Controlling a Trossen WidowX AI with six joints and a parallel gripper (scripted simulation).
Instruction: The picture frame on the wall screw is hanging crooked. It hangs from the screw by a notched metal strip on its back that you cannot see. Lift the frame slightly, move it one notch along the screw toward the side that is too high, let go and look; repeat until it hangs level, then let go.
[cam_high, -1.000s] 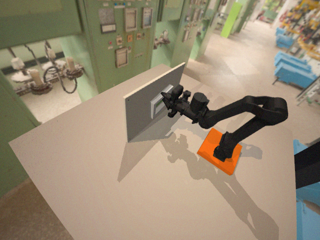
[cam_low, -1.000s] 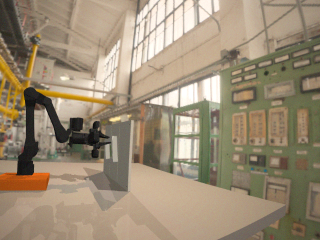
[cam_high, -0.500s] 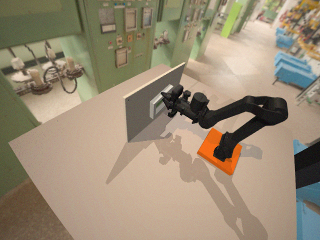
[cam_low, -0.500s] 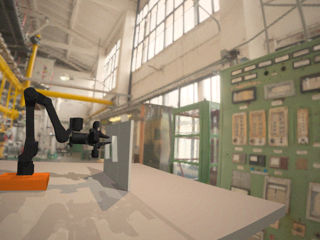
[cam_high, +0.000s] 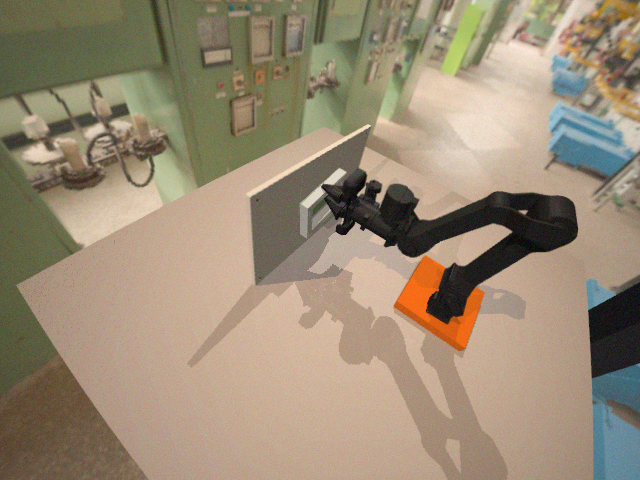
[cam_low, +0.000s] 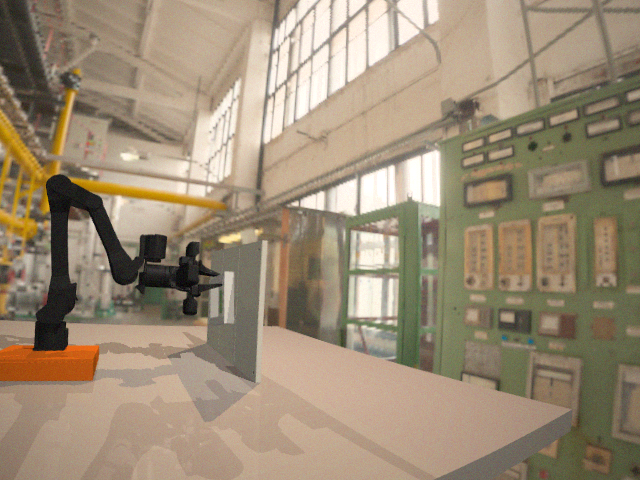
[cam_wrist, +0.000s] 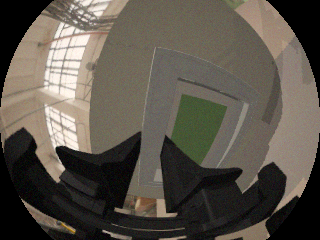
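Right now the picture frame is 50 mm below my gripper tip and 10 mm to the right of it. Also, from my gripper tip: grey wall board (60 mm below, 10 mm to the right, 10 mm ahead).
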